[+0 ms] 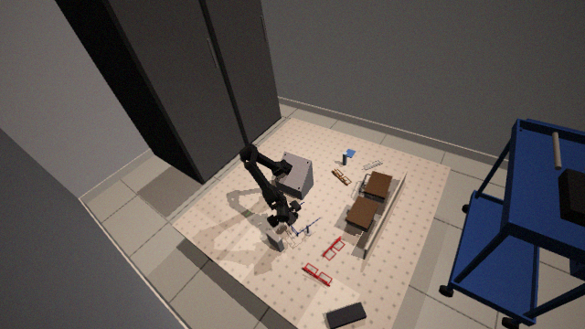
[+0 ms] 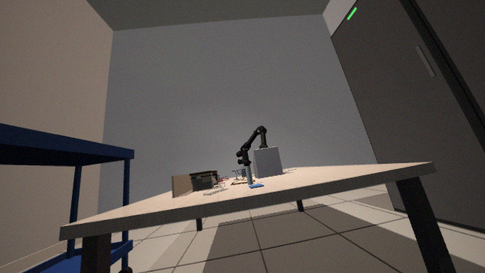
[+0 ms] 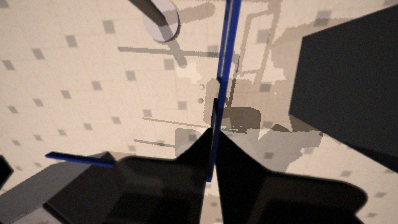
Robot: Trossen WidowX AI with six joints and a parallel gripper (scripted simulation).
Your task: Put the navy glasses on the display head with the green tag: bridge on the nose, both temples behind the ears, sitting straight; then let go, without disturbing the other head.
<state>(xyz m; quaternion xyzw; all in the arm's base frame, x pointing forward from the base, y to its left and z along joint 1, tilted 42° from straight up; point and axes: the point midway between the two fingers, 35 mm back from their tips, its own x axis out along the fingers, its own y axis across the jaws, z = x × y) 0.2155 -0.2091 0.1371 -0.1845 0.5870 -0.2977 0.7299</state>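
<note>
The peg stand is 11 cm ahead of my gripper tip, 4 cm to the left of it and 3 cm below it. Round my gripper tip: grey block: 3 cm ahead, 12 cm to the right; dark slab: 51 cm ahead, 18 cm to the right, 4 cm below; display head: 26 cm ahead, 49 cm to the left.
</note>
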